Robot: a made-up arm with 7 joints.
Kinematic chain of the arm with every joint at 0, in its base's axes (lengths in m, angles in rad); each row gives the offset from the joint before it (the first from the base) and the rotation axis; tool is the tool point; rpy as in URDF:
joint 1: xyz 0 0 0.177 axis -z
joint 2: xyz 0 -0.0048 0.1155 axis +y
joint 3: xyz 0 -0.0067 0.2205 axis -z
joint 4: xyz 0 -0.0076 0.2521 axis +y
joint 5: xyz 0 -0.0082 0.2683 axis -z
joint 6: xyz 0 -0.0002 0.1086 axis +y
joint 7: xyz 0 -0.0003 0.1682 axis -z
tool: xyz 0 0 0 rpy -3.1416 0 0
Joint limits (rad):
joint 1: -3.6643..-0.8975
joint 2: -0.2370..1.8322
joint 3: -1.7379..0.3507
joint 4: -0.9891..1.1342
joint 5: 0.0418..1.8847
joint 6: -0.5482..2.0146
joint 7: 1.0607..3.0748
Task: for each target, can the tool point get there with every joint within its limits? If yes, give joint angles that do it. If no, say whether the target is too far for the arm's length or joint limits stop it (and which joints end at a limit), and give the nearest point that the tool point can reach.
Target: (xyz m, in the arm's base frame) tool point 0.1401 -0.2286 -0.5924
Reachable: no: joint limits stop it (at a limit: joint 1, joint 2, joint 4, joint 5) | nearest point -0.2758 -0.3166 -0.2837 | short by 0.525 m
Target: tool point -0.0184 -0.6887 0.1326
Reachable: no: joint limits stop it (at a limit: joint 1, joint 2, joint 4, joint 5) | nearest point -0.1972 -0.6340 0.1130 | short by 0.188 m
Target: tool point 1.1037 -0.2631 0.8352
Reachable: no: too far | nearest point 0.6169 -0.1471 0.8685 | short by 0.502 m
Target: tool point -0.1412 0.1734 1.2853
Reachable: yes | joints -2.4655 0.2373 -0.6259 -0.0690 0.7886 0.0026 2.1716
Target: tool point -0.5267 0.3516 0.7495
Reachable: yes | joints -2.5986 0.3629 -0.2079 0.8731 0.6009 1.2228 1.5206
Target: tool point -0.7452 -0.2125 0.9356
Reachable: yes | joints -3.3545 0.7653 -0.9875 0.1867 1.2612 0.2759 1.8610
